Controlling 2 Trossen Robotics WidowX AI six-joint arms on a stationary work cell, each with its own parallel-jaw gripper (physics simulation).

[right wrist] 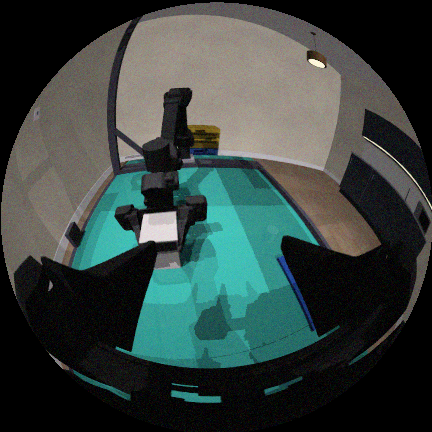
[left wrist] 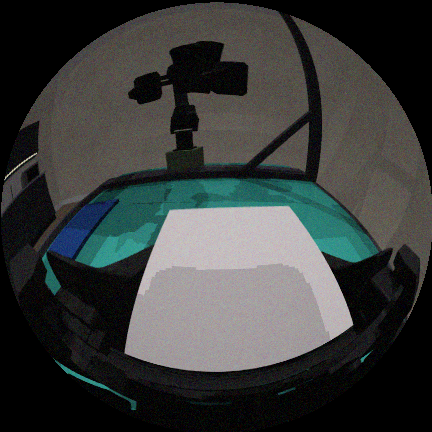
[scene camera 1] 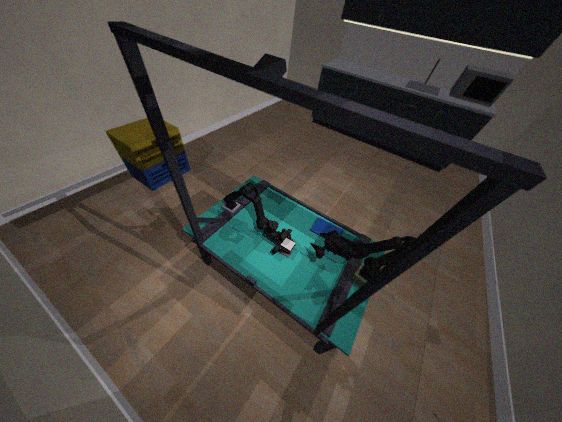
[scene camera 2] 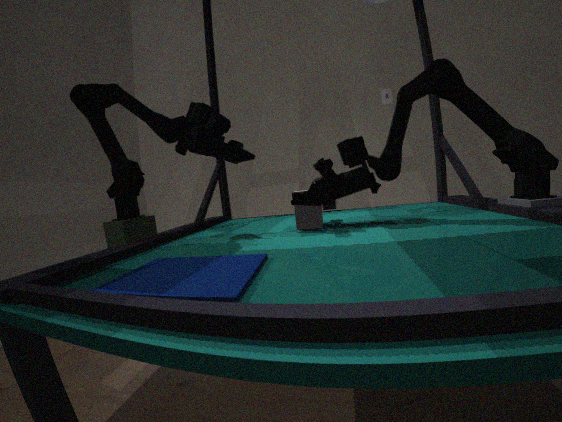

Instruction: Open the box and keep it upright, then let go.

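Pixels of known places: left gripper, fingertip midpoint: [right wrist: 160, 253] [left wrist: 229, 242] [scene camera 1: 292, 249] [scene camera 2: 293, 202]; right gripper, fingertip midpoint: [right wrist: 219, 245] [left wrist: 159, 85] [scene camera 1: 315, 238] [scene camera 2: 245, 154]; left arm's base, link origin: [right wrist: 183, 156] [scene camera 1: 231, 205] [scene camera 2: 532, 197]; right arm's base, link origin: [left wrist: 184, 148] [scene camera 1: 365, 274] [scene camera 2: 128, 218].
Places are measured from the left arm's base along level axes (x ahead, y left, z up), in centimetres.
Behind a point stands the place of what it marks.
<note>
The small box [scene camera 2: 309, 220] @[z -1.3, x 53.2, y -4.1 cm] [right wrist: 168, 260] @[z -0.2, x 56.6, y -6.2 cm] stands upright on the teal table, with a grey body and a dark-sided lid whose white top [scene camera 1: 287, 244] @[z 6.1, x 53.1, y -7.7 cm] [left wrist: 220, 240] @[z 6.1, x 54.3, y -6.5 cm] [right wrist: 159, 225] @[z 6.1, x 53.3, y -6.9 cm] covers it. My left gripper [scene camera 1: 284, 242] @[z 3.3, x 57.2, y -7.1 cm] [scene camera 2: 306, 199] [left wrist: 229, 242] @[z 3.3, x 57.2, y -7.1 cm] [right wrist: 160, 253] @[z 3.3, x 57.2, y -7.1 cm] is shut on the box lid, one finger along each side. The lid looks closed and level; its hinge is hidden. In the left wrist view the lid hides the box body. My right gripper [scene camera 1: 316, 250] [scene camera 2: 245, 154] @[z 16.7, x 66.6, y -0.7 cm] [right wrist: 219, 245] @[z 16.7, x 66.6, y -0.7 cm] is open and empty, raised above the table, apart from the box.
A flat blue panel [scene camera 1: 325, 227] @[z -2.5, x 67.1, y 26.9 cm] [scene camera 2: 190, 277] @[z -2.6, x 66.7, y 27.6 cm] [left wrist: 82, 230] @[z -2.6, x 66.2, y 20.9 cm] lies near one long edge of the teal table [scene camera 1: 270, 272] @[z -3.4, x 52.8, y -25.1 cm] [scene camera 2: 350, 275] @[z -3.4, x 46.7, y 26.4 cm]. A dark frame [scene camera 1: 172, 165] @[z 58.4, x 5.6, y -35.0 cm] [scene camera 2: 212, 65] @[z 63.5, x 89.1, y -36.2 cm] rises around the cell. Yellow and blue crates [scene camera 1: 155, 150] [right wrist: 204, 137] stand beyond it.
</note>
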